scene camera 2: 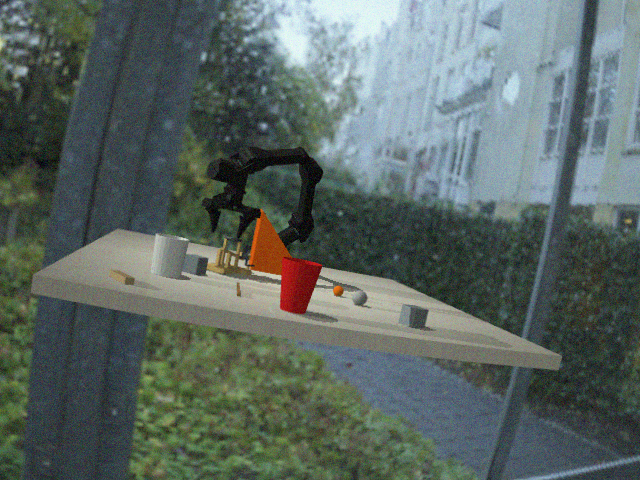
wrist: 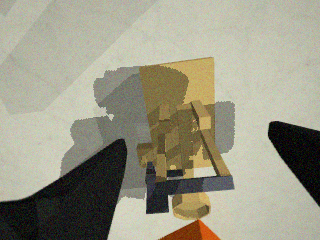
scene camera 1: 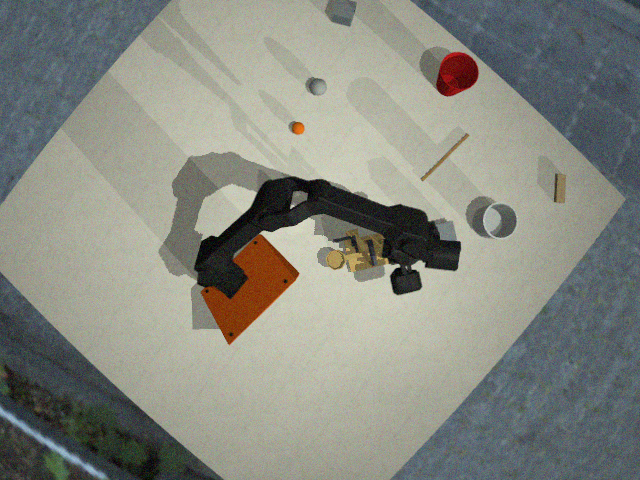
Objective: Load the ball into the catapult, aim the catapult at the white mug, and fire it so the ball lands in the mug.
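Scene camera 1 shows a wooden catapult (scene camera 1: 365, 252), a white mug (scene camera 1: 499, 220), a red cup (scene camera 1: 458, 71) and the gripper (scene camera 1: 393, 248), which is open and holds nothing. In scene camera 2 there are the gripper (scene camera 2: 225, 235), the wooden catapult (scene camera 2: 220, 267) and the red cup (scene camera 2: 299, 277). The wrist view takes in the wooden catapult (wrist: 179, 97) and the gripper (wrist: 194, 136). The white mug is out of frame in the wrist view, and the red cup is out of frame in the wrist view.
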